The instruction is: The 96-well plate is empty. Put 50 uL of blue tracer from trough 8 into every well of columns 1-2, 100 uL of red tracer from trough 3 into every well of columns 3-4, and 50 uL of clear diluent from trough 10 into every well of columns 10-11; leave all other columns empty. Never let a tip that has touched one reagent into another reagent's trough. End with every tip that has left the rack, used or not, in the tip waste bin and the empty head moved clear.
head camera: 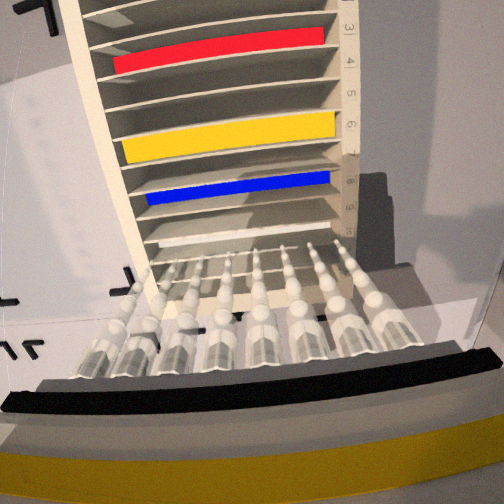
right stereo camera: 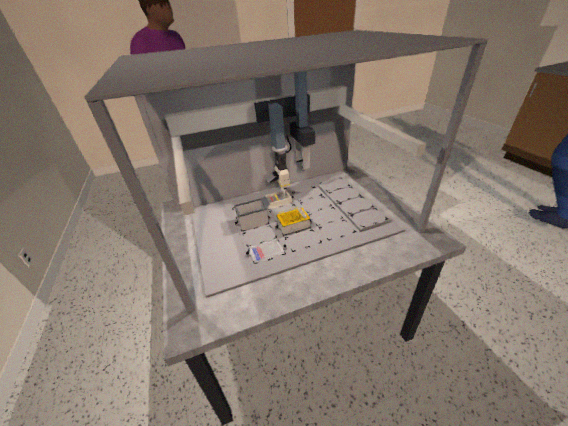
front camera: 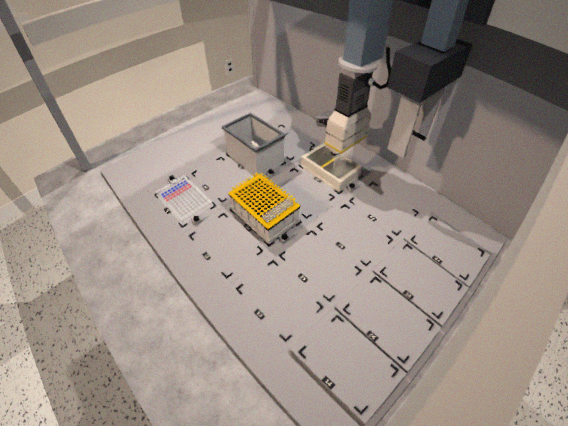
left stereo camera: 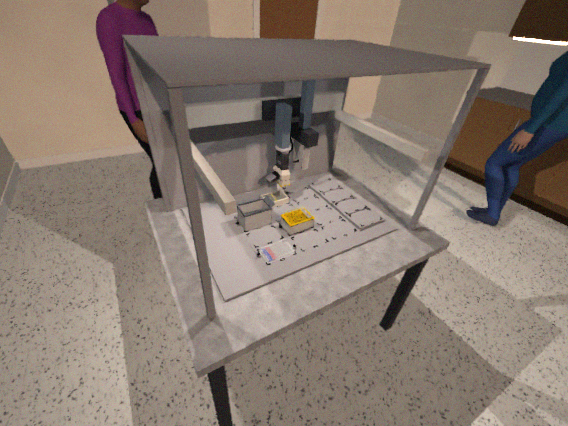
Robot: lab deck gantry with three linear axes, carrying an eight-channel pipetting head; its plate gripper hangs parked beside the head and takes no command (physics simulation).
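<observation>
The pipetting head is low over the trough block. Eight white tips are on it. In the head camera their ends show just below the pale strip at label 10; their depth cannot be told. Red lies at label 3 and blue at label 8. The 96-well plate has two blue and two red columns at one end; its other wells look pale. The plate gripper hangs beside the head, fingers apart, holding nothing.
The yellow-topped tip rack keeps white tips at one end. The tall waste bin stands beside the trough block and has pale tips inside. Yellow liquid fills another trough.
</observation>
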